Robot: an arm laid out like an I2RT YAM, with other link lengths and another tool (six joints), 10 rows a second.
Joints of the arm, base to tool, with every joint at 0 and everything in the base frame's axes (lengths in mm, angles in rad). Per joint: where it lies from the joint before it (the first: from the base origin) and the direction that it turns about. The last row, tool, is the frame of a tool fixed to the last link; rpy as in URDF.
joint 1: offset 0.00 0.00 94.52 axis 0 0 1
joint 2: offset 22.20 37.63 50.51 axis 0 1 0
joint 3: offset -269.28 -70.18 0.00 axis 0 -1 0
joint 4: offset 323.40 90.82 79.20 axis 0 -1 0
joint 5: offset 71.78 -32.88 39.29 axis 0 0 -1
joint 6: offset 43.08 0.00 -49.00 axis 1 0 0
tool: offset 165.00 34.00 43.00 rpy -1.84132 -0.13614 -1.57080
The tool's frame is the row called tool.
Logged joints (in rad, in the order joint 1, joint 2, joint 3, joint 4, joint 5, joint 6), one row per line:
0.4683, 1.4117, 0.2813, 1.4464, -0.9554, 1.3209
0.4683, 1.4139, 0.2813, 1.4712, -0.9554, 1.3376
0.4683, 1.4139, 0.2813, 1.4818, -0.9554, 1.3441
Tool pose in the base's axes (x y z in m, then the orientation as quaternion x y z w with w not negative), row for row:
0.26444, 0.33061, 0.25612, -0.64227, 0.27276, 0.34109, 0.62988
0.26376, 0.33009, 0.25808, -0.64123, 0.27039, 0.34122, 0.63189
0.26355, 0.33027, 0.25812, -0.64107, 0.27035, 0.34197, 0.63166
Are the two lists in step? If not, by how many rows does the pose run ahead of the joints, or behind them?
The pose runs 1 row ahead of the joints: the pose in row i belongs to the joints in row i + 1.
